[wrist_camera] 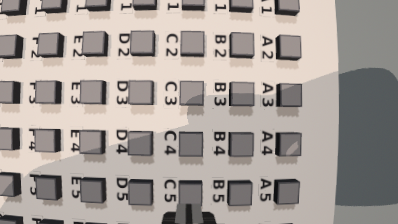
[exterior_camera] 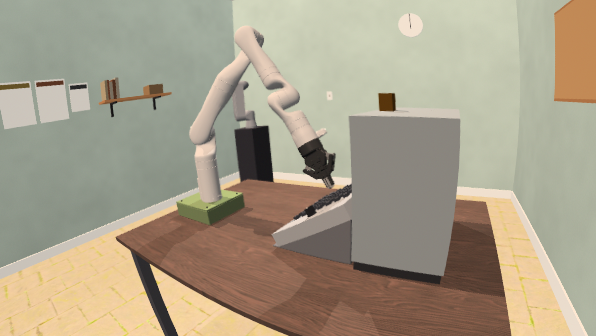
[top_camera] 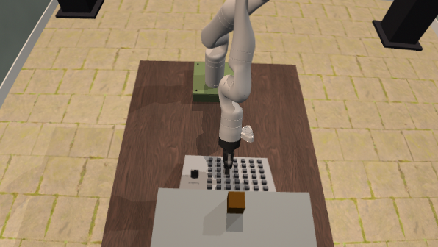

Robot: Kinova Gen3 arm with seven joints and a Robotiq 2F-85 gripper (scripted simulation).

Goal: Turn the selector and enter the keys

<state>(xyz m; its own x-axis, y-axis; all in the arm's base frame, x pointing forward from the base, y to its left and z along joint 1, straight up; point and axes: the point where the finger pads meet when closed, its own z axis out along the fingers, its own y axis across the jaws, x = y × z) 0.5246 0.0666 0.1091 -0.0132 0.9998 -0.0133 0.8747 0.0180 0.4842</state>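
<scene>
The C5 key is 3 cm ahead of my hand, 1 cm to the left of it and 4 cm below it. From my hand the other things lie so: C4 key 3 cm ahead, 4 cm to the left, 4 cm below; then D4 key 4 cm to the left, 6 cm below; then D5 key 1 cm to the left, 6 cm below.
</scene>
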